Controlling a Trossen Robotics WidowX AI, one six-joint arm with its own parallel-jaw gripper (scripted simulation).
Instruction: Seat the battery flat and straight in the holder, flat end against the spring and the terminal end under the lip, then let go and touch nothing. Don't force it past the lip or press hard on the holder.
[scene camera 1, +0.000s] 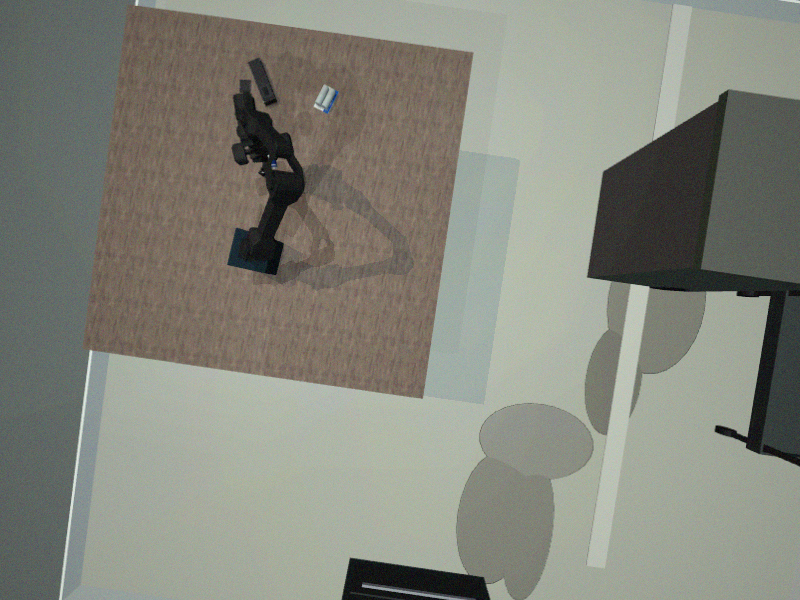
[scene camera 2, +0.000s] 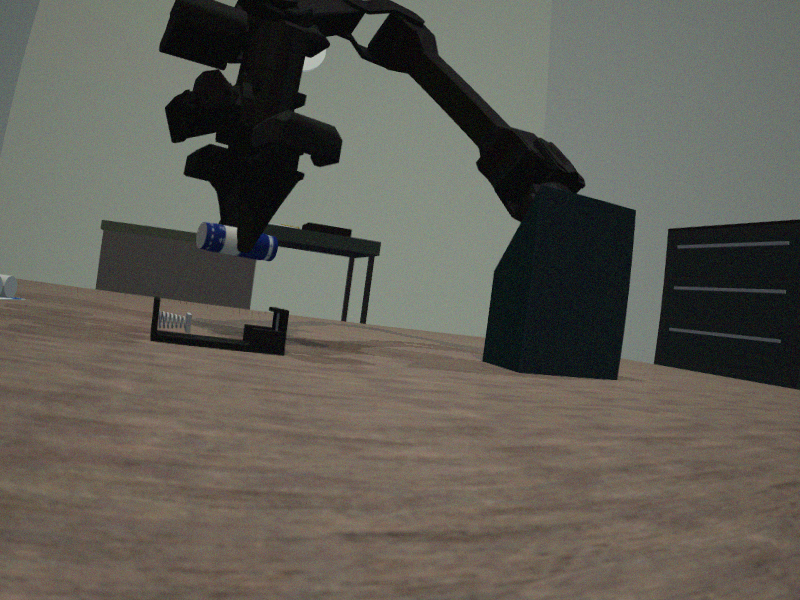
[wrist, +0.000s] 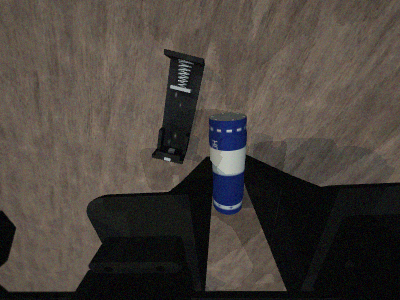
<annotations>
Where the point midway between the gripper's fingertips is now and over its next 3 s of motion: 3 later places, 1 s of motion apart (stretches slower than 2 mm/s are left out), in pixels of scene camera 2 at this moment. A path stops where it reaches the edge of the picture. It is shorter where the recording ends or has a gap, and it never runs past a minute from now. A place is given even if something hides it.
My gripper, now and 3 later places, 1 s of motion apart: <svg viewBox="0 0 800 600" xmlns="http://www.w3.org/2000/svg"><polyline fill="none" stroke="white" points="237,252 244,288 242,302 241,310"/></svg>
</annotations>
